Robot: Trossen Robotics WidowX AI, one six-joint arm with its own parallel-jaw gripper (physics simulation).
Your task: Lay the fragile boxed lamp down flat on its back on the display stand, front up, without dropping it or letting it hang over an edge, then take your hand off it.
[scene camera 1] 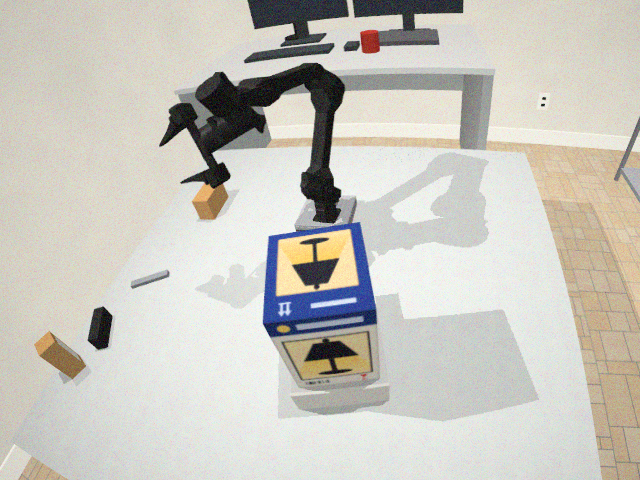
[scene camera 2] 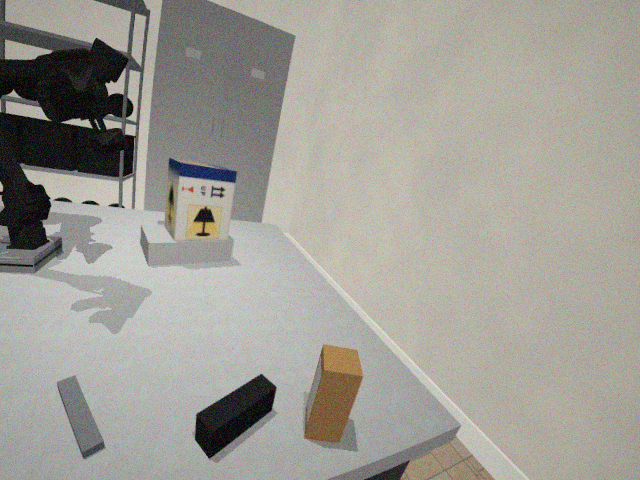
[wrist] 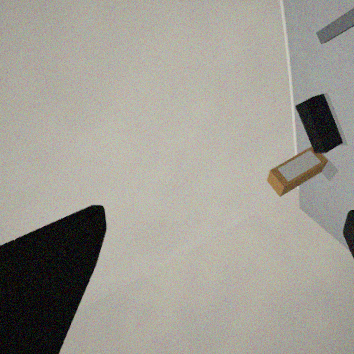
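Where they show: gripper, between the fingertips: (scene camera 1: 170, 164) (scene camera 2: 93, 120) (wrist: 226, 219); arm's base, origin of its link: (scene camera 1: 327, 215) (scene camera 2: 29, 244).
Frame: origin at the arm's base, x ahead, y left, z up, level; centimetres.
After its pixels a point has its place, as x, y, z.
Note:
The boxed lamp (scene camera 1: 318, 307) @(45.8, 19.8, 26.7) (scene camera 2: 202, 202) @(41.4, 9.4, 15.7), a white box with a blue top band and lamp pictures, stands upright on the display stand (scene camera 1: 340, 399) @(49.1, 20.9, -0.1) (scene camera 2: 190, 253) @(39.5, 7.1, -0.5), a low pale block. In scene camera 2 the box is near the stand's right end, and some bare stand top shows to its left. Whether its base hangs over an edge, I cannot tell. My gripper (scene camera 1: 171, 163) @(25.0, -21.2, 33.4) (scene camera 2: 117, 121) (wrist: 226, 219) @(25.0, -21.2, 33.4) is wide open and empty. It is raised above the table, well apart from the box, on the left in scene camera 1. The boxed lamp does not show in the wrist view.
An orange block (scene camera 1: 209, 201) @(3.2, -39.4, 2.9) lies below my gripper. A grey bar (scene camera 1: 149, 279) @(33.7, -45.3, -2.7) (scene camera 2: 80, 416) @(34.1, -47.2, -2.7) (wrist: 336, 26) @(34.3, -47.5, -2.7), a black block (scene camera 1: 100, 328) @(54.6, -45.9, 0.5) (scene camera 2: 235, 415) @(53.3, -50.9, 1.0) (wrist: 320, 123) @(52.8, -47.3, -0.6) and another orange block (scene camera 1: 60, 356) @(66.9, -47.4, 4.5) (scene camera 2: 334, 393) @(65.6, -52.4, 5.5) (wrist: 298, 171) @(64.5, -48.1, 3.8) are near the table's edge beside the wall.

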